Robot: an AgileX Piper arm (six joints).
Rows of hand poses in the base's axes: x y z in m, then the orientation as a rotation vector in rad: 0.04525 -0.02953 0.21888 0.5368 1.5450 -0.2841; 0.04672 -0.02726 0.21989 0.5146 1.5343 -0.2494; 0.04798 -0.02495 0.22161 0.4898 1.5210 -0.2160; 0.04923 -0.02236 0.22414 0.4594 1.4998 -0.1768; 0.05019 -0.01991 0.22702 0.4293 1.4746 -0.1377; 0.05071 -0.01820 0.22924 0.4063 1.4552 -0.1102; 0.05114 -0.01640 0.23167 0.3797 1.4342 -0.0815; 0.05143 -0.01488 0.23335 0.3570 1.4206 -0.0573; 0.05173 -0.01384 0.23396 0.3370 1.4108 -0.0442; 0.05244 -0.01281 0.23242 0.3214 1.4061 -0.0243; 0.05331 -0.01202 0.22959 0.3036 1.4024 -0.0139; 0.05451 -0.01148 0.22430 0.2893 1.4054 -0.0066; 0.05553 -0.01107 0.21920 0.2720 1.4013 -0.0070; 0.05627 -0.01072 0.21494 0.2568 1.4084 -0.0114; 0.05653 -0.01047 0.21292 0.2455 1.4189 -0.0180; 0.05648 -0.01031 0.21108 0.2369 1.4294 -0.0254; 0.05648 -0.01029 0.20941 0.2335 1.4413 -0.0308; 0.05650 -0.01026 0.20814 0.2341 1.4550 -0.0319; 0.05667 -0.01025 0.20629 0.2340 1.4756 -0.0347; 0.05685 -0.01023 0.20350 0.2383 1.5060 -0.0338; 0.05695 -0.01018 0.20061 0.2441 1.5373 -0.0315; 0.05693 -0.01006 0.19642 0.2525 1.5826 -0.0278; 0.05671 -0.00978 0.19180 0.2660 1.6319 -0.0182
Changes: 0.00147 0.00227 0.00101 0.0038 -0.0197 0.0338; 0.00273 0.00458 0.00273 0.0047 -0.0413 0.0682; 0.00398 0.00717 0.00526 0.0038 -0.0715 0.1088; 0.00494 0.00962 0.00814 0.0024 -0.1052 0.1489; 0.00546 0.01133 0.01036 0.0000 -0.1302 0.1783; 0.00589 0.01313 0.01279 -0.0042 -0.1568 0.2107; 0.00618 0.01465 0.01447 -0.0070 -0.1751 0.2389; 0.00648 0.01569 0.01508 -0.0139 -0.1870 0.2590; 0.00719 0.01672 0.01354 -0.0126 -0.1956 0.2811; 0.00806 0.01751 0.01071 -0.0184 -0.2009 0.2989; 0.00926 0.01805 0.00542 -0.0223 -0.1990 0.3133; 0.01028 0.01846 0.00032 -0.0347 -0.2022 0.3239; 0.01102 0.01881 -0.00394 -0.0456 -0.1936 0.3320; 0.01128 0.01906 -0.00596 -0.0546 -0.1813 0.3365; 0.01123 0.01922 -0.00780 -0.0623 -0.1690 0.3387; 0.01123 0.01924 -0.00947 -0.0651 -0.1560 0.3389; 0.01125 0.01927 -0.01074 -0.0621 -0.1426 0.3394; 0.01142 0.01928 -0.01259 -0.0590 -0.1220 0.3400; 0.01160 0.01930 -0.01538 -0.0484 -0.0930 0.3411; 0.01170 0.01935 -0.01827 -0.0358 -0.0636 0.3421; 0.01168 0.01947 -0.02246 -0.0173 -0.0210 0.3437; 0.01146 0.01975 -0.02708 0.0089 0.0238 0.3458
